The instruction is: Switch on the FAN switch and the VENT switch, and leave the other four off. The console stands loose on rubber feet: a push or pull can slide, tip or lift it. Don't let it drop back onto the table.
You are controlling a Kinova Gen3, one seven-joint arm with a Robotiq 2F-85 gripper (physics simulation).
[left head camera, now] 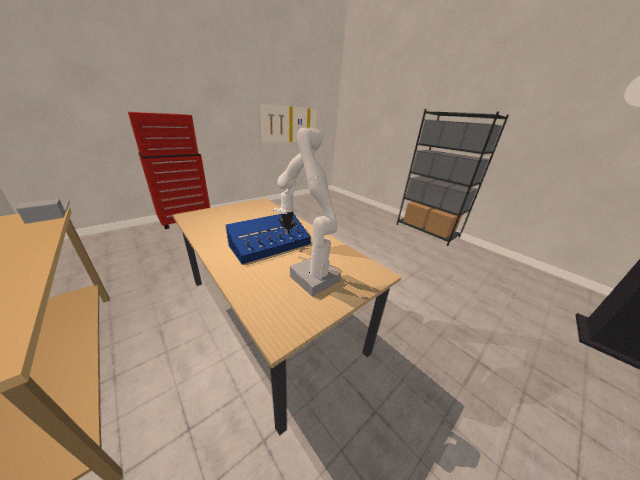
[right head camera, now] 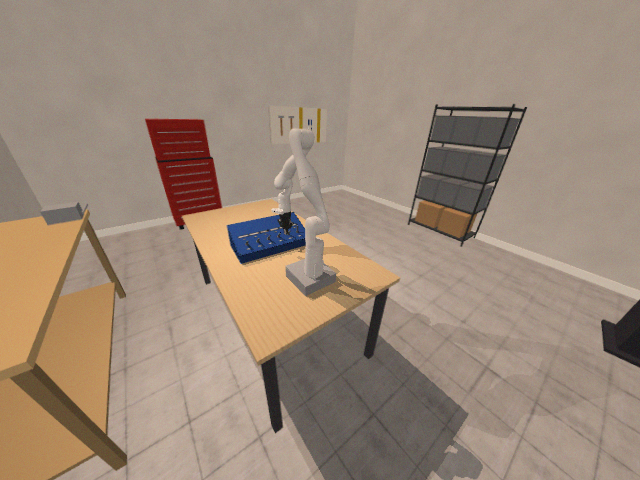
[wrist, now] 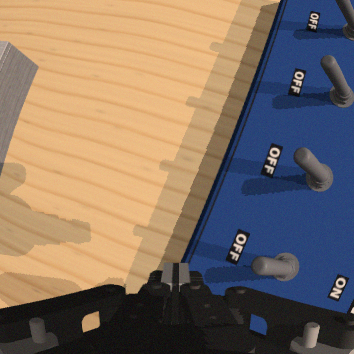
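Where they show: gripper, between the fingertips: (left head camera: 287, 234) (right head camera: 286, 234) (wrist: 175, 278); arm's base, origin of its link: (left head camera: 317, 272) (right head camera: 312, 272).
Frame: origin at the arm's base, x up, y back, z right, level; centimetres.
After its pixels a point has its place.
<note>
The blue console (left head camera: 267, 252) @[y -38.4, x -3.0, z -5.9 cm] (right head camera: 266, 252) @[y -38.4, x -3.2, z -5.9 cm] (wrist: 280, 215) @[y -42.1, x 1.6, z 3.2 cm] lies on the table, with a row of grey levers on its sloping top. In the wrist view, the nearest lever (wrist: 275, 266) @[y -41.3, x 5.4, z 6.4 cm], the second lever (wrist: 315, 170) @[y -42.9, x 4.9, z -0.1 cm] and the third lever (wrist: 337, 82) @[y -44.1, x 4.6, z -7.0 cm] lean towards their OFF labels; a fourth lever shows partly at the top right. The FAN and VENT name labels cannot be read, so I cannot tell which levers these are. My gripper (left head camera: 288, 233) @[y -35.3, x 6.6, z 7.9 cm] (right head camera: 286, 232) @[y -35.3, x 6.6, z 7.9 cm] (wrist: 175, 278) @[y -35.3, x 6.6, z 7.9 cm] is shut and empty, over the console's right part. Contact with a lever cannot be made out.
The arm's grey base (left head camera: 313, 281) @[y 3.7, x -0.1, z -7.2 cm] (right head camera: 309, 280) @[y 4.0, x -0.1, z -5.8 cm] stands on the wooden table (left head camera: 268, 315) @[y 1.7, x -6.5, z -33.8 cm] (right head camera: 263, 315) @[y 3.4, x -6.5, z -33.2 cm], in front of the console. Part of a grey block (wrist: 15, 85) @[y -13.5, x -3.6, z -4.7 cm] shows at the wrist view's left edge. A red tool cabinet (left head camera: 175, 175) and a shelf rack stand beyond the table.
</note>
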